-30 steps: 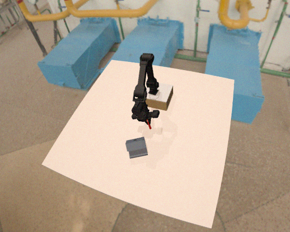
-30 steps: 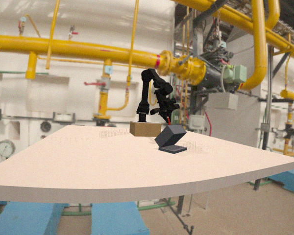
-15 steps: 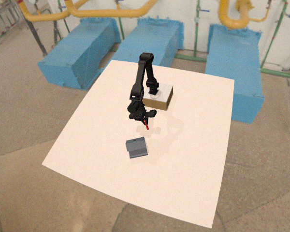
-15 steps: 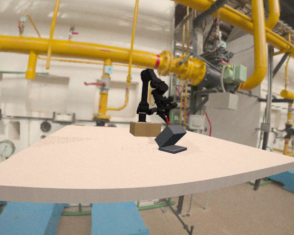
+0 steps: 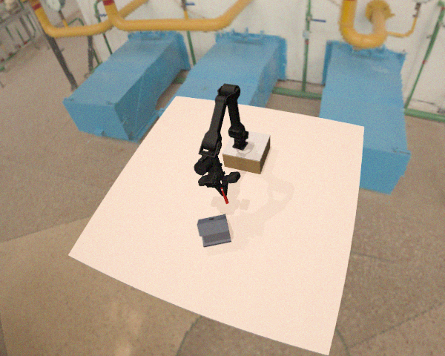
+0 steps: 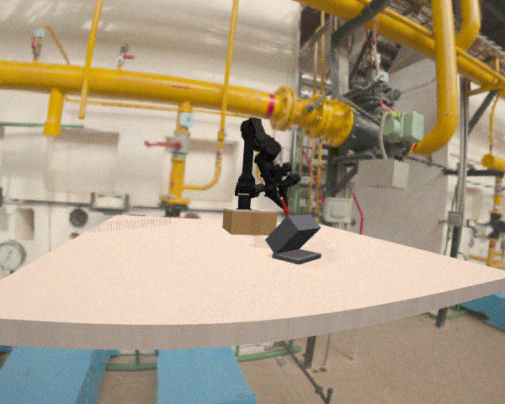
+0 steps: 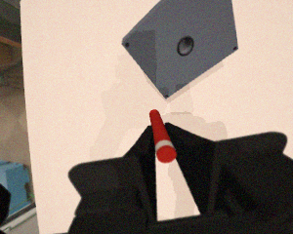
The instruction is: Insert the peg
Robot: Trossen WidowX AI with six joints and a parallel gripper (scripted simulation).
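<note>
Now: gripper tip 120 mm short of the grey sloped panel and 70 mm above it. Also, from my gripper tip: round red peg 10 mm to the right, 10 mm behind, 10 mm above.
</note>
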